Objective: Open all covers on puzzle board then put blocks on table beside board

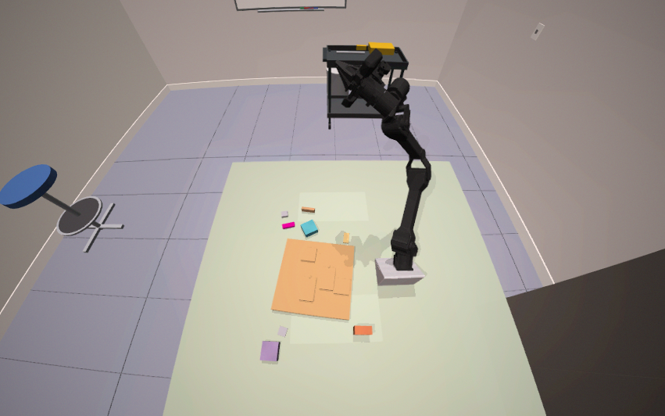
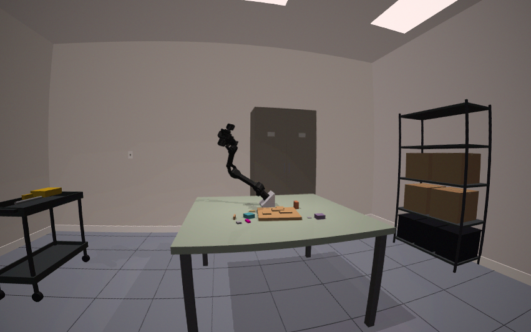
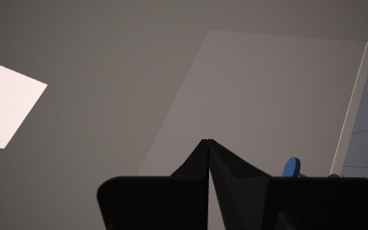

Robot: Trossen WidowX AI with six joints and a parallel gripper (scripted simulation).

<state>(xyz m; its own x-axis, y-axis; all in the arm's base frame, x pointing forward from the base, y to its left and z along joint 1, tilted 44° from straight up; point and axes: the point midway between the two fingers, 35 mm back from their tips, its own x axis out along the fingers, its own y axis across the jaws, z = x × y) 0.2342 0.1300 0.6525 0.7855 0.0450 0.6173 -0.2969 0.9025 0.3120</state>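
My gripper tip is 100 mm short of the teal block, 190 mm to the right of it and 620 mm above it. Round my gripper tip: orange stick 110 mm ahead, 90 mm to the left, 620 mm below; then orange block 120 mm behind, 600 mm to the left, 600 mm below; then magenta bar 200 mm ahead, 180 mm to the left, 620 mm below.
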